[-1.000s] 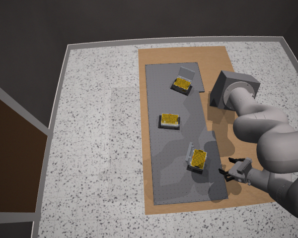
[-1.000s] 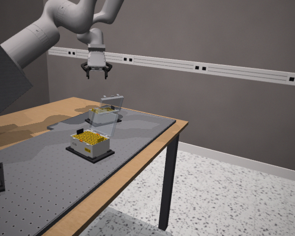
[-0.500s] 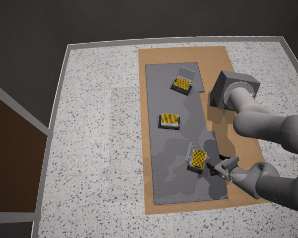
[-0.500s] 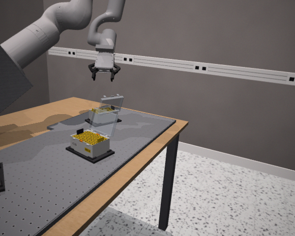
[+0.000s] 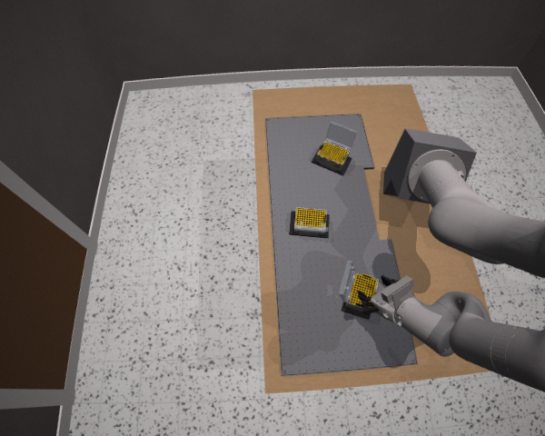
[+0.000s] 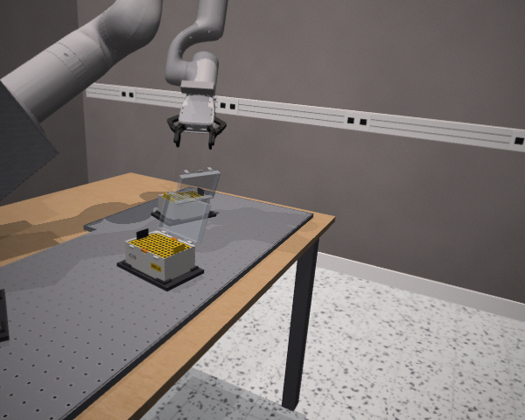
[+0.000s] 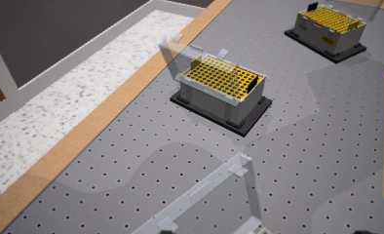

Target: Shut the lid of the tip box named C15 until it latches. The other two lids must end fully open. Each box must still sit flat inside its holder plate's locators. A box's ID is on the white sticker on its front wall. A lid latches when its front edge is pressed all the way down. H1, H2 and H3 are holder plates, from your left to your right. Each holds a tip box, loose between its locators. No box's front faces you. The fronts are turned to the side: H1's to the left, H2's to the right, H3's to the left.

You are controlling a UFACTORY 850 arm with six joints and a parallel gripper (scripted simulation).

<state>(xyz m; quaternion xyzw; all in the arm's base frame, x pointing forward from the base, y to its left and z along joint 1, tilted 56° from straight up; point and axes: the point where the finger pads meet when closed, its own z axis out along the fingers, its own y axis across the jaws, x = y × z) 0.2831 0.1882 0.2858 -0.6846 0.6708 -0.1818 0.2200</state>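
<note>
Now: the clear lid 11 cm below my hand, 5 cm to the right of it and 5 cm ahead of it. The rest, counted from my hand: white tip box 14 cm below, 3 cm to the right.
</note>
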